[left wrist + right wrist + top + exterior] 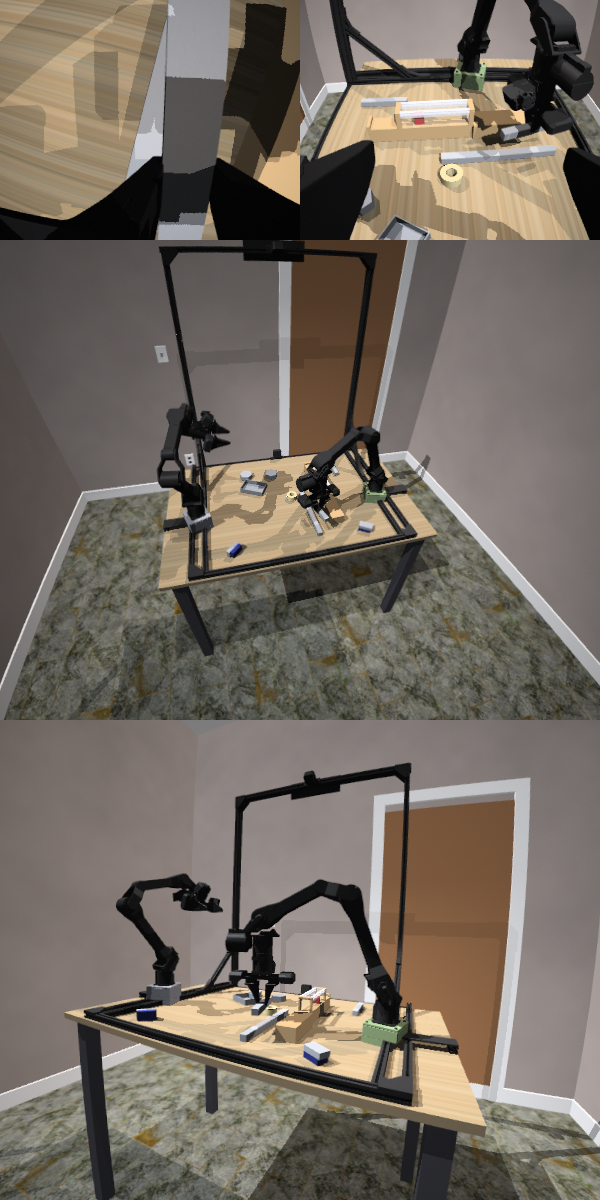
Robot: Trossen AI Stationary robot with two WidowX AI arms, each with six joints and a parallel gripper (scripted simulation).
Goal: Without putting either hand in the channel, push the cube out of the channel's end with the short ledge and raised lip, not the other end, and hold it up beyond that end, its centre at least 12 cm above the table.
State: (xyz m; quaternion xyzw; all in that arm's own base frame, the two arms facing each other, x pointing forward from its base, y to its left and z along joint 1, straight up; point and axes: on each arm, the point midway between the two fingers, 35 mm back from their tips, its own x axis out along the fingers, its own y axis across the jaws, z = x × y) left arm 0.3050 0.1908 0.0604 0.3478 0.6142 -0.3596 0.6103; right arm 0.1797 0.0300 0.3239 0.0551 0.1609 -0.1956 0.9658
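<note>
My left hand is 220 mm past the wooden channel, 80 mm to the right of it and 60 mm above it. Round my left hand: long grey rod (60 mm behind, 10 mm to the right, 110 mm below); grey tray (300 mm behind, 250 mm to the right, 110 mm below); tape roll (190 mm behind, 70 mm to the right, 100 mm below).
</note>
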